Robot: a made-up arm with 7 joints.
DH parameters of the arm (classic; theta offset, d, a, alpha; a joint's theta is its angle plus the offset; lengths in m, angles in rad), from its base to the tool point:
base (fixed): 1.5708 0.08 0 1.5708
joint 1: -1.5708 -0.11 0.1 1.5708
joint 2: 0 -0.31 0.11 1.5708
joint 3: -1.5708 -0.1 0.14 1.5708
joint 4: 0 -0.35 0.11 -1.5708
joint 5: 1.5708 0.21 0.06 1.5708
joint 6: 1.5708 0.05 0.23 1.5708
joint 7: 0.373 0 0.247 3.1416
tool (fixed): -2.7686 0.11 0 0
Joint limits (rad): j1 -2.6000..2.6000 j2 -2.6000..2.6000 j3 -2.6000..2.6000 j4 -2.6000..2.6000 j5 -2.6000..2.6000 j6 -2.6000..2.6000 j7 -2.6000..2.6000
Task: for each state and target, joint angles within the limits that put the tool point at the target. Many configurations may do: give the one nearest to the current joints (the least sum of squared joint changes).
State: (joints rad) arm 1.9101 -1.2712 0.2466 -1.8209 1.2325 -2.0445 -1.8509
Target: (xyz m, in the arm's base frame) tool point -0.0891 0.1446 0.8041
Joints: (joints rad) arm 1.6377 -1.1173 -0.3961 -2.0656 1.8544 -1.9438 -1.9612
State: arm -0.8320 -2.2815 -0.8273 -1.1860 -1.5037 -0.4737 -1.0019
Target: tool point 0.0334 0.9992 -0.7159
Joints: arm -0.4209 -2.0743 -0.8860 -1.0856 -1.2298 -0.7303 -0.8496
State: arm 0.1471 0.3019 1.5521 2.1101 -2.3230 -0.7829 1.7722
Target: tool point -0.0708 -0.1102 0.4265
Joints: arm 0.8856 1.1189 1.6835 1.9762 -2.6000 -0.4911 1.2305
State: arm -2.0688 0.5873 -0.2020 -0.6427 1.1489 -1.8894 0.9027
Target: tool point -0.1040 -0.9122 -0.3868
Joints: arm -1.7082 0.3438 -0.3381 -0.6763 1.5311 -1.8705 0.8440
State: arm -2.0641 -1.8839 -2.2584 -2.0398 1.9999 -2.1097 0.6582
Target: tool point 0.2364 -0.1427 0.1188
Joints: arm -2.1019 -2.0304 -2.4998 -2.2159 2.3915 -2.0251 0.5485
